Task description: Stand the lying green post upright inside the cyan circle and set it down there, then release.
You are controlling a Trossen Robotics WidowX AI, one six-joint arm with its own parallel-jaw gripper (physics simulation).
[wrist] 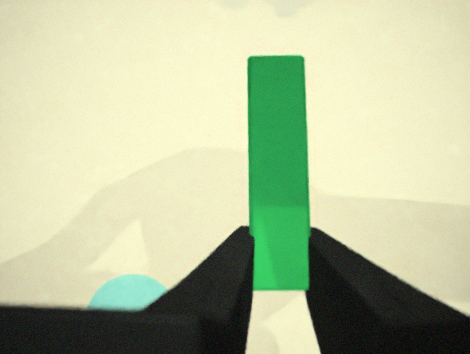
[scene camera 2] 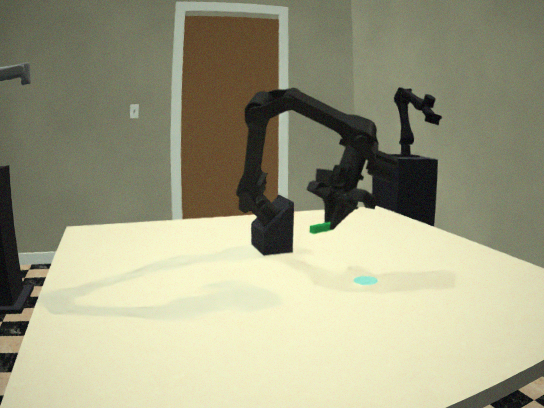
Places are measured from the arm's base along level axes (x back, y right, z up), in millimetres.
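Pixels of known places: gripper, between the fingertips: (wrist: 276, 240) (scene camera 2: 328, 228); arm's base, origin of its link: (scene camera 2: 269, 215).
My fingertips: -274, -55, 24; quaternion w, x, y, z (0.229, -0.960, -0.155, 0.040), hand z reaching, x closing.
Ahead of a thing's pixels: the offset from my fingertips to its middle, as dx, dy, dz. "spot": to the spot under its first point. Level surfaces: height alone.
The green post @(-7, +19, +6) (scene camera 2: 319, 228) (wrist: 278, 150) is held near one end by my gripper (scene camera 2: 332, 226) (wrist: 276, 240), which is shut on it. In the scene view the post sticks out to the left of the fingertips, roughly level, and is raised above the table. In the wrist view it points up the picture from between the two black fingers. The cyan circle @(spot: -58, -78, -120) (scene camera 2: 365, 280) (wrist: 129, 292) lies flat on the table, in front of and to the right of the gripper in the scene view; in the wrist view it is at lower left, partly hidden by the left finger.
The pale table @(dz -121) (scene camera 2: 200, 360) carries my arm's black base (scene camera 2: 272, 232). Arm shadows fall across the table and over the circle. Another black arm stands on a dark pedestal (scene camera 2: 417, 190) behind the table at right. Part of another dark stand (scene camera 2: 6, 240) shows at far left.
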